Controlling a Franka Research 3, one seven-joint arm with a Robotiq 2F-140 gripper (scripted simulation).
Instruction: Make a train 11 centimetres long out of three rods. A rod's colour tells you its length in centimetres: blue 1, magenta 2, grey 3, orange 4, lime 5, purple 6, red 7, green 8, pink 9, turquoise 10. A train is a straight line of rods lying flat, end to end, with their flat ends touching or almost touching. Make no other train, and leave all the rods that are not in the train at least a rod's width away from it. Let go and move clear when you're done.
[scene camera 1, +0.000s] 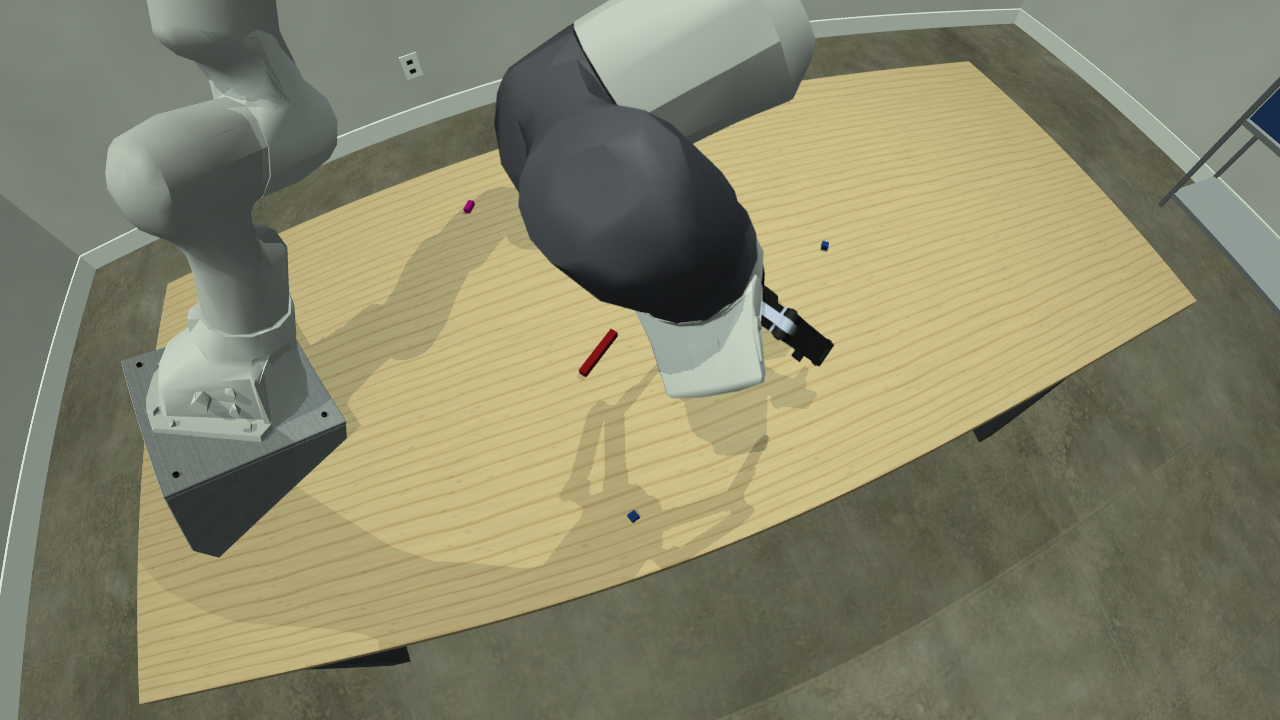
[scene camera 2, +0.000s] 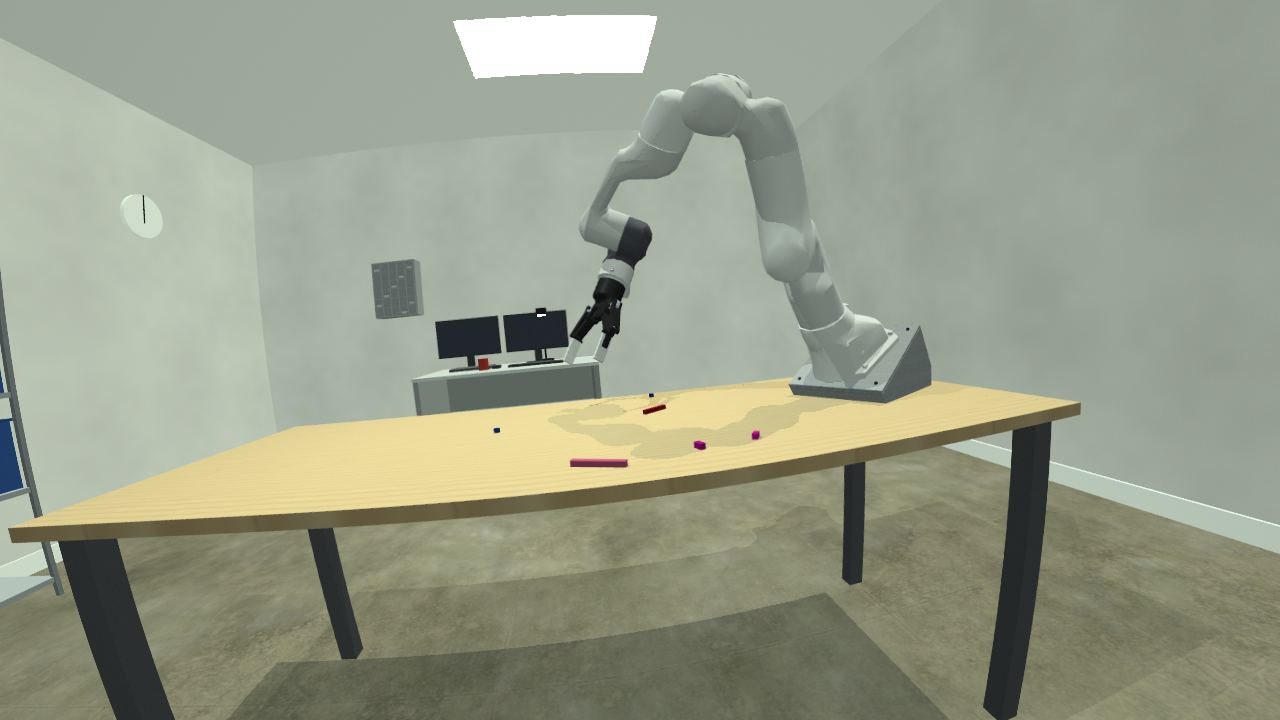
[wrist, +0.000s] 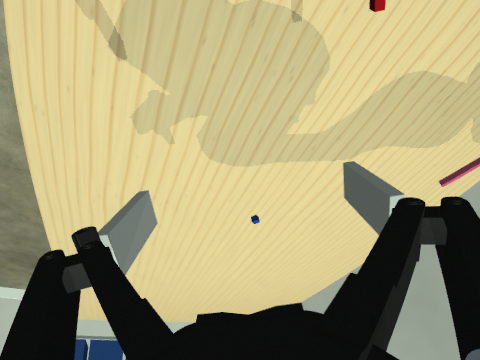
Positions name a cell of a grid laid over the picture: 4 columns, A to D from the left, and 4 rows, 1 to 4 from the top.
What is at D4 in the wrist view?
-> The gripper.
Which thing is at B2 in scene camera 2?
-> The gripper.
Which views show the gripper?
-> Scene camera 1, scene camera 2 and the wrist view: all of them.
